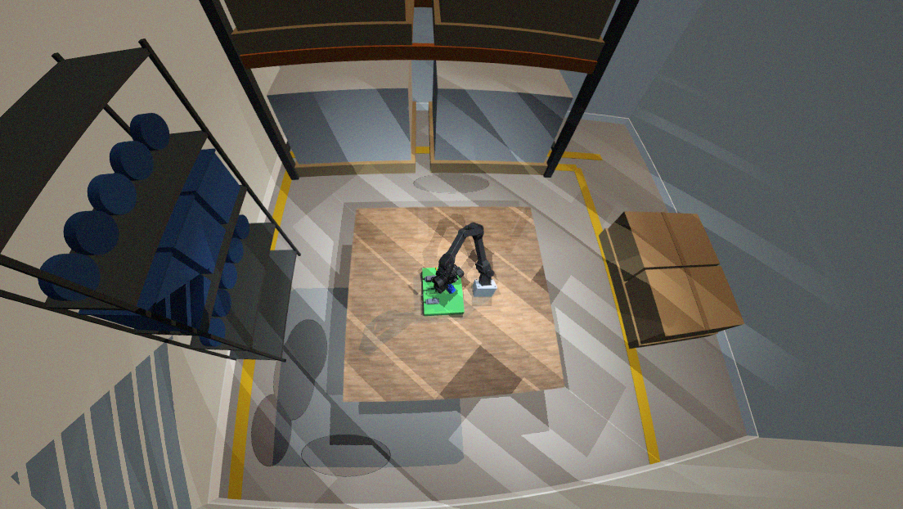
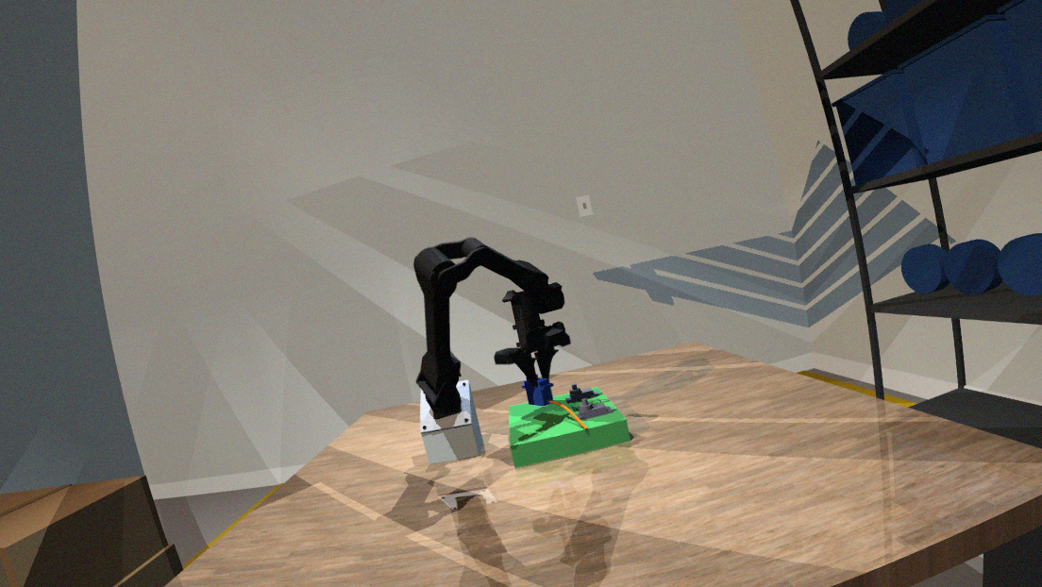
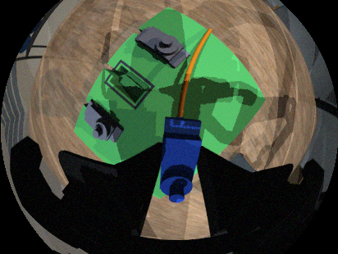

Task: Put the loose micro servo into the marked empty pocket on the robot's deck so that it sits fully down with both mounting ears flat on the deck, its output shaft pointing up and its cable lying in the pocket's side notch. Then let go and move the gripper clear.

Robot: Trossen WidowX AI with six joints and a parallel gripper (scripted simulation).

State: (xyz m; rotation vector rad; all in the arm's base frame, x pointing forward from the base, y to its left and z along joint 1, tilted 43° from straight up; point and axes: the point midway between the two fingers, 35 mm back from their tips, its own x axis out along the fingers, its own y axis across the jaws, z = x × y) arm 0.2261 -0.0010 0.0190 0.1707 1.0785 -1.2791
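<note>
My gripper tip is now 1 cm past the green deck and 10 cm above it.
</note>
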